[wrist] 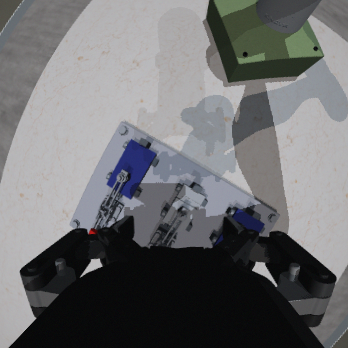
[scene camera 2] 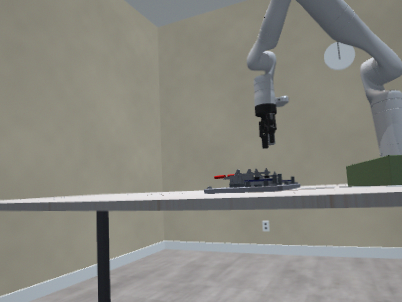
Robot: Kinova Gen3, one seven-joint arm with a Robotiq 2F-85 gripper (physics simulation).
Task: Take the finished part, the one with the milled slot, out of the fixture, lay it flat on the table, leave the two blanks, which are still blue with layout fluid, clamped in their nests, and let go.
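Frame: origin at the arm's base, x up, y right, z ahead, level; metres.
Seen in the pictures: gripper, fingertip midpoint: (wrist: 177, 226) (scene camera 2: 268, 146); arm's base, origin of the base link: (wrist: 279, 13) (scene camera 2: 398, 158).
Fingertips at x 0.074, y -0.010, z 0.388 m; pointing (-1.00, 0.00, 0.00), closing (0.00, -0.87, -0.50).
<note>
Offsets run from my fingertips to a thing's top centre. "pt": to the spot under its first point. Level surfaces: height alone.
My gripper (scene camera 2: 267, 146) (wrist: 177, 226) is open and empty, pointing down well above the fixture (scene camera 2: 215, 190) (wrist: 95, 165). The finished part @[dx -0.109, dy -0.013, dz +0.006 m] (wrist: 192, 198), silvery grey, sits in the middle nest, partly covered by its toggle clamp; its slot is too small to make out. One blue blank @[dx -0.119, dy +0.097, dz -0.004 m] (wrist: 132, 167) lies in the left nest under a clamp in the wrist view. The other blue blank @[dx -0.114, dy -0.123, dz +0.001 m] (wrist: 248, 220) is in the right nest, partly hidden by the right finger. In the scene view the parts are hard to tell apart among the clamps.
The fixture stands on the pale table @[dx -0.150 m] (scene camera 2: 130, 199) (wrist: 45, 150). Toggle clamps rise from it, with red handles @[pt dx -0.097, dy -0.131, dz +0.131 m] (scene camera 2: 220, 176) on the left side in the scene view. The green base block (scene camera 2: 375, 172) (wrist: 270, 67) of the arm stands beyond the fixture in the wrist view.
</note>
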